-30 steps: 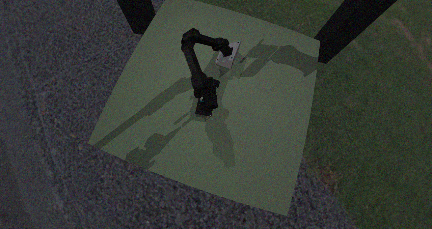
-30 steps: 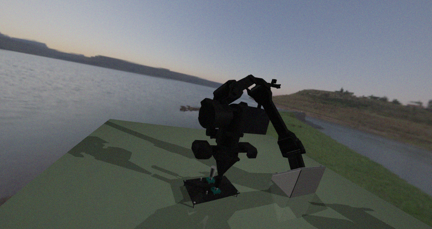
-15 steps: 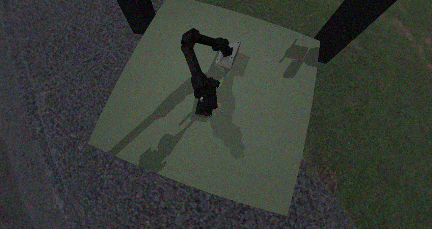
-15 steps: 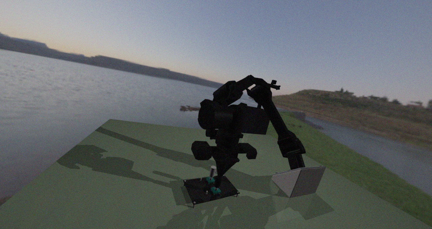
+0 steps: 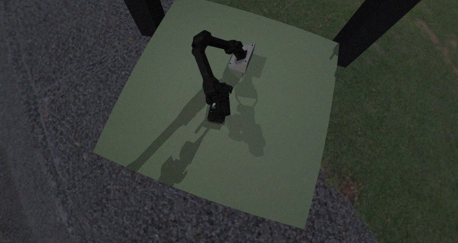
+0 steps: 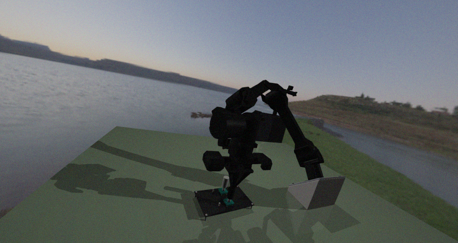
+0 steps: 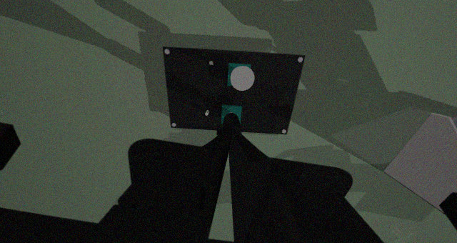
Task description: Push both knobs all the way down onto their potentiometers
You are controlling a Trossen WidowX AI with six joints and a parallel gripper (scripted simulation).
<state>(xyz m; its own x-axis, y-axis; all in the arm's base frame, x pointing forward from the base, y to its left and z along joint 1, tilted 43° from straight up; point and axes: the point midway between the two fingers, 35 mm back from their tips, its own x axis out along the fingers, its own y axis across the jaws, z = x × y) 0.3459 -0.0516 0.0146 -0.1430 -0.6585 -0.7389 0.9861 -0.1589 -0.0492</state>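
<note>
Now: gripper tip 5 cm to the left of the pale knob and 2 cm above it.
</note>
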